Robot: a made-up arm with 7 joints.
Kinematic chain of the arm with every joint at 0, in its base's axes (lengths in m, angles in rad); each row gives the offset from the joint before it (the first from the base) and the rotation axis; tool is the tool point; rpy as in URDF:
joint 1: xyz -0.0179 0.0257 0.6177 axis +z
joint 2: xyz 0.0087 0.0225 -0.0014 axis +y
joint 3: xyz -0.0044 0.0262 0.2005 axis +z
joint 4: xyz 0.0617 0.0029 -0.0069 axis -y
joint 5: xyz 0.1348 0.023 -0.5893 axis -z
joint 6: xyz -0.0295 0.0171 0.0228 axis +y
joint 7: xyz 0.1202 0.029 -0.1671 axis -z
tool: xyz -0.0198 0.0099 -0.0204 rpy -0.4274 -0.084 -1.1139
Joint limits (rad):
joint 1: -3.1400..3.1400
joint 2: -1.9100..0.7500
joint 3: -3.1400..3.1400
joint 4: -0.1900..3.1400
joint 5: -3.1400..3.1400
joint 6: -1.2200..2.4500
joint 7: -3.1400..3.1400
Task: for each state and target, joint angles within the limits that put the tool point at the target. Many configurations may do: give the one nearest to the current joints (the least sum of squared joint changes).
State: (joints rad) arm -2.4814 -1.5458 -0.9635 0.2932 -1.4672 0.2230 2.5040
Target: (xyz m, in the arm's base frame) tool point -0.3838 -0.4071 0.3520
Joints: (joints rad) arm -2.2250 -0.9348 -0.8895 -0.0173 -1.4186 0.4601 2.5325
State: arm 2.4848 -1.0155 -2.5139 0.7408 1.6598 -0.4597 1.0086
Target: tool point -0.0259 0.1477 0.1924
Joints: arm 2.4677 -1.0431 -2.2268 0.2681 2.0285 -1.2190 1.0627
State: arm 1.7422 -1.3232 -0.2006 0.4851 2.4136 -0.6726 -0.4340
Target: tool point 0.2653 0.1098 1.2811
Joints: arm 1.6253 -1.5260 -0.3298 1.1233 2.2495 -0.3321 -0.4089
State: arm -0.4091 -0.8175 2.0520 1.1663 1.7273 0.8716 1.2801
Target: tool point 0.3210 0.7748 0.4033
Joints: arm -0.2869 -0.8767 1.5859 0.7816 1.7181 0.7436 1.2420
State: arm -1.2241 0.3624 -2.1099 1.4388 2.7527 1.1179 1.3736
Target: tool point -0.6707 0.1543 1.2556
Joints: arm -1.3030 0.3749 -2.2617 1.5632 2.7801 1.1335 1.3720
